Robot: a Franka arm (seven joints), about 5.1 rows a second.
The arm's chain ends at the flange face. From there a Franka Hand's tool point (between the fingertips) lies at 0.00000 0.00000 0.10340 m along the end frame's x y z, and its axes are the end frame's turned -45 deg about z.
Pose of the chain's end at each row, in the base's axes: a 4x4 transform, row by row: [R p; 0 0 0 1], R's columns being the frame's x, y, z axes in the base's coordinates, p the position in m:
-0.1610, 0.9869, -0.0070, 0.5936; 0.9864, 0.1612, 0.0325, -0.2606; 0.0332, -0.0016, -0.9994, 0.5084; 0, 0, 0, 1
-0.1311, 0.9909, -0.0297, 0.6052; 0.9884, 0.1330, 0.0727, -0.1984; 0.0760, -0.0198, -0.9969, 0.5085; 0, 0, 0, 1
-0.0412, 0.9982, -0.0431, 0.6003; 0.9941, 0.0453, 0.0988, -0.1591; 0.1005, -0.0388, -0.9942, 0.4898; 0, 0, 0, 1
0.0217, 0.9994, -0.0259, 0.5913; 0.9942, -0.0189, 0.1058, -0.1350; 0.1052, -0.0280, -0.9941, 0.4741; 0, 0, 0, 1
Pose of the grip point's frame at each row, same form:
-0.8117, 0.5840, -0.0070, 0.5929; 0.5835, 0.8115, 0.0325, -0.2572; 0.0246, 0.0223, -0.9994, 0.4051; 0, 0, 0, 1
-0.7934, 0.6080, -0.0297, 0.6021; 0.6049, 0.7929, 0.0727, -0.1909; 0.0677, 0.0397, -0.9969, 0.4054; 0, 0, 0, 1
-0.7350, 0.6767, -0.0431, 0.5958; 0.6709, 0.7350, 0.0988, -0.1489; 0.0985, 0.0436, -0.9942, 0.3870; 0, 0, 0, 1
-0.6913, 0.7220, -0.0259, 0.5886; 0.7164, 0.6896, 0.1058, -0.1241; 0.0942, 0.0546, -0.9941, 0.3713; 0, 0, 0, 1

